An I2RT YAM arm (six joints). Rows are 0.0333 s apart.
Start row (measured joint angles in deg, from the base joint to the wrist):
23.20 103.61 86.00 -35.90 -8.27 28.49
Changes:
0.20 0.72 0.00 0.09 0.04 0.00
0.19 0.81 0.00 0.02 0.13 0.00
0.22 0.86 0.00 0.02 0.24 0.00
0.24 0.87 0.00 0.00 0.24 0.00
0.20 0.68 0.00 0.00 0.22 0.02
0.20 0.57 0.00 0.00 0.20 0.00
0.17 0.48 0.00 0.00 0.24 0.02
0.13 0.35 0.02 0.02 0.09 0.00
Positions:
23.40 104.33 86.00 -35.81 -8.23 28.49
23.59 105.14 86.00 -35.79 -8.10 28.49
23.81 106.00 86.00 -35.77 -7.86 28.49
24.05 106.87 86.00 -35.77 -7.62 28.49
24.25 107.55 86.00 -35.77 -7.40 28.51
24.45 108.12 86.00 -35.77 -7.20 28.51
24.62 108.60 86.00 -35.77 -6.96 28.53
24.75 108.95 86.02 -35.75 -6.87 28.53

